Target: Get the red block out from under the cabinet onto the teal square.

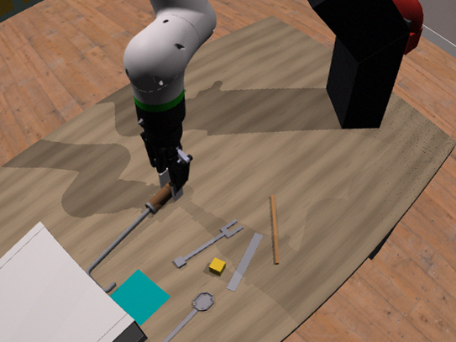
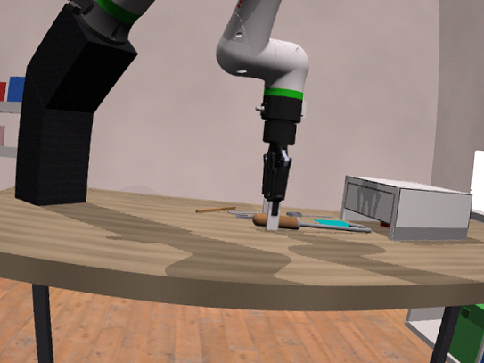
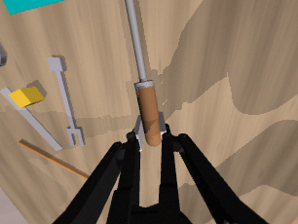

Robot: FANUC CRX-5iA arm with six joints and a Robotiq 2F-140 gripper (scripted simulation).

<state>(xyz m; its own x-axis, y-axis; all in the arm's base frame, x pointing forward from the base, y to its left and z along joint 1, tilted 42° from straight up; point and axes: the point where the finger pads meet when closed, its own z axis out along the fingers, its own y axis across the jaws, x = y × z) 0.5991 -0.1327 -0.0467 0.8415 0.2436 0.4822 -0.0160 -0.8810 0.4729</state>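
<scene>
Now: the teal square 24 cm ahead of my hand, 12 cm to the left of it and 4 cm below it. From my hand the other things lie so: grey fork tool: 15 cm to the left, 5 cm ahead, 3 cm below; then grey flat bar: 24 cm to the left, 4 cm below, 3 cm ahead; then yellow cube: 20 cm to the left, 8 cm ahead, 3 cm below.
</scene>
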